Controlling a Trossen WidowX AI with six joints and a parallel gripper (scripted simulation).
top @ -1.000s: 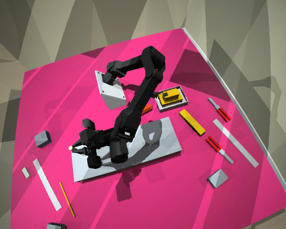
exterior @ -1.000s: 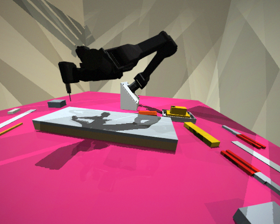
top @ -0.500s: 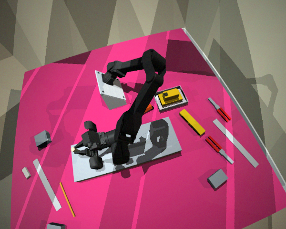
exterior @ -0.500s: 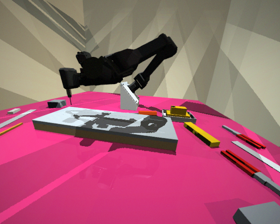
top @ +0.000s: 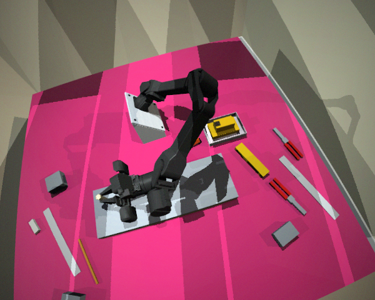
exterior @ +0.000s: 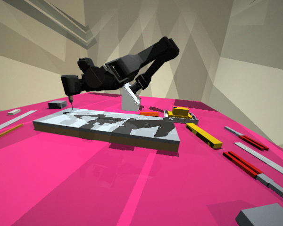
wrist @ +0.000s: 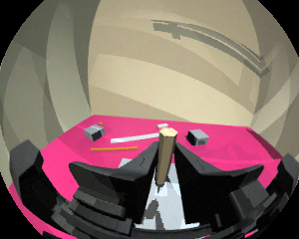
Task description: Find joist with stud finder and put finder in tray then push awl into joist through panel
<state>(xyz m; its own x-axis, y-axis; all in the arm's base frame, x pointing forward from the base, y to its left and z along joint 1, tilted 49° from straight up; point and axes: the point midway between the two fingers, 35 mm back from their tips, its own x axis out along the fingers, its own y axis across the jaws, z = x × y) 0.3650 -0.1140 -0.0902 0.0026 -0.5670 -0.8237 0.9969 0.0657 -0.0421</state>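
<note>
Right now my gripper tip is 1 cm to the right of the awl and 5 cm above it. The rest, counted from my gripper tip: pencil 16 cm ahead, 15 cm to the right, 16 cm below; then yellow stud finder 21 cm behind, 47 cm to the left, 12 cm below; then white eraser 2 cm behind, 37 cm to the right, 16 cm below.
</note>
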